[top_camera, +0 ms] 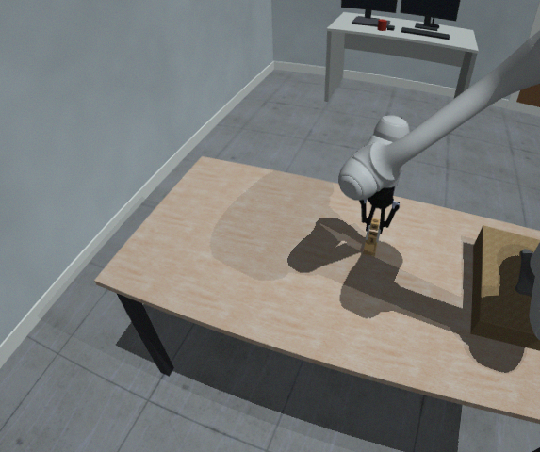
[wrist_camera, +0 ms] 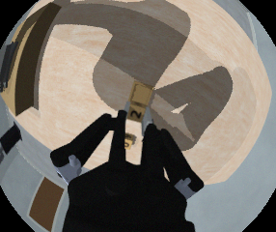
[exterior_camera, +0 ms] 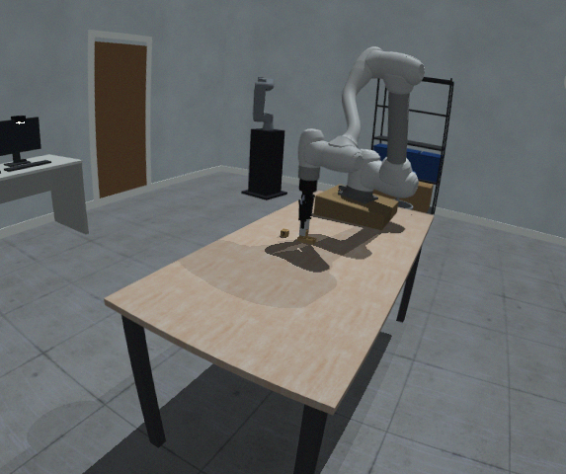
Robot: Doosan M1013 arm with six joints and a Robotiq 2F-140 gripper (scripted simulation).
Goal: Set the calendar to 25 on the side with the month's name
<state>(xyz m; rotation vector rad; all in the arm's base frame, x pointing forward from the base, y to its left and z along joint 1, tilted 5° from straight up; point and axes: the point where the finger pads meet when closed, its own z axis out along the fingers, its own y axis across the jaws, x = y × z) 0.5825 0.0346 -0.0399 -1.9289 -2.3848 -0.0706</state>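
Now: the wooden calendar tray 5 cm below my hand and 2 cm to the left of it.
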